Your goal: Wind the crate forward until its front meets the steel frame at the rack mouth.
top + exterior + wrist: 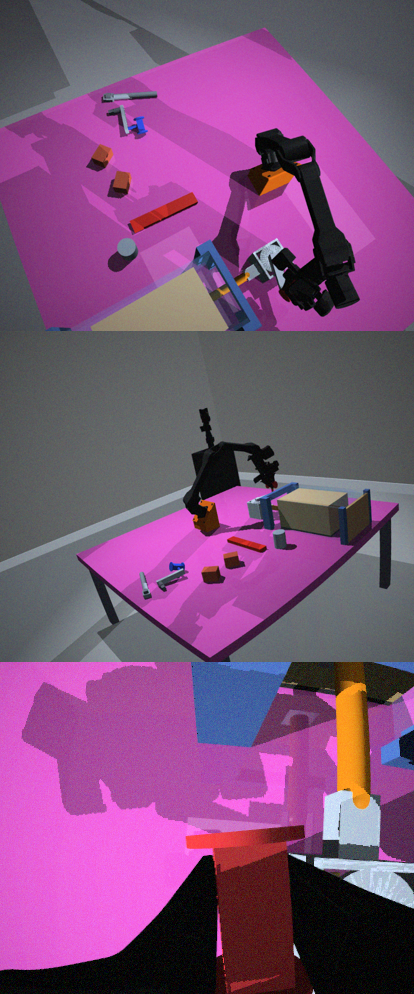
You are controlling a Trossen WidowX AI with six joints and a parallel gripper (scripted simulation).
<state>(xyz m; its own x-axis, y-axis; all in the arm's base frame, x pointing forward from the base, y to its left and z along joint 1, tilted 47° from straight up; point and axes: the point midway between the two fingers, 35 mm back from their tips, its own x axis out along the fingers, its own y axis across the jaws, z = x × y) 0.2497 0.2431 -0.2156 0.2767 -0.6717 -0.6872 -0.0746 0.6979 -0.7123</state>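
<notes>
Right now my gripper tip is 3 cm past the winch handle, 4 cm to the left of it and 3 cm above it. Also, from my gripper tip: red knob: 2 cm behind; then blue steel frame: 11 cm ahead, 11 cm to the right, 3 cm below; then grey winch: 7 cm behind, 10 cm to the right, 10 cm below.
</notes>
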